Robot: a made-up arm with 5 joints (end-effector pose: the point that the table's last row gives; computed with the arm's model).
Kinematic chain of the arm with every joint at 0, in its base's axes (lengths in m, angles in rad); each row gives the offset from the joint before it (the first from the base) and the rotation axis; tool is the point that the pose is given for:
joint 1: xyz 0 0 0.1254 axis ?
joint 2: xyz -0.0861 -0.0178 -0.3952 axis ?
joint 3: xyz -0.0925 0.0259 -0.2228 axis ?
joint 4: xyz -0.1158 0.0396 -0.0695 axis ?
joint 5: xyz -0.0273 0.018 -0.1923 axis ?
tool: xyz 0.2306 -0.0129 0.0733
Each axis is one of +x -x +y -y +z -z.
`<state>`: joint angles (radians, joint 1 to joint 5).
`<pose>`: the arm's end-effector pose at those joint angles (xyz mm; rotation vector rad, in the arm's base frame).
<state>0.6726 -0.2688 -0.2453 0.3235 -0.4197</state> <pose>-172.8 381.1 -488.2 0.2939 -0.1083 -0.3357</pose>
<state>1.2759 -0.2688 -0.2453 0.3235 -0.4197</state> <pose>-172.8 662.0 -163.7 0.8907 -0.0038 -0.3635</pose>
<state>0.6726 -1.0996 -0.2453 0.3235 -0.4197</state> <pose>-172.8 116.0 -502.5 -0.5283 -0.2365 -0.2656</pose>
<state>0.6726 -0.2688 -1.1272 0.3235 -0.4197</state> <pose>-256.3 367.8 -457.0 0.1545 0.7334 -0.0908</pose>
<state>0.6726 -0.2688 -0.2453 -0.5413 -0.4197</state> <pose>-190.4 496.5 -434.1 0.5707 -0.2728 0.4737</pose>
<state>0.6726 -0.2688 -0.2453 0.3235 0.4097</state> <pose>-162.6 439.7 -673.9 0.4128 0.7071 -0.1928</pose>
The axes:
joint 1: +x
joint 2: +x
joint 3: -y
joint 4: -z
joint 5: +y

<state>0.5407 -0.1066 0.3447 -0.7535 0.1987</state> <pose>-64.9 565.1 -524.2 0.2118 -0.2923 0.6796</pose>
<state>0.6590 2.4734 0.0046 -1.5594 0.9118</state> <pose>-295.7 -3.7 426.8 1.6813 -1.6585 0.8291</pose>
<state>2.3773 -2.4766 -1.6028 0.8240 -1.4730</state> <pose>-198.5 406.1 328.9 -0.9233 0.1218 -0.0334</pose>
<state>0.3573 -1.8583 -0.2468 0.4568 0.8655</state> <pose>-229.0 -489.7 -285.3 -1.1662 0.5198 -1.1541</pose>
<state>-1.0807 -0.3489 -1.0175 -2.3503 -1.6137</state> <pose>-230.0 -562.7 -57.4 0.9073 0.1409 0.5243</pose>
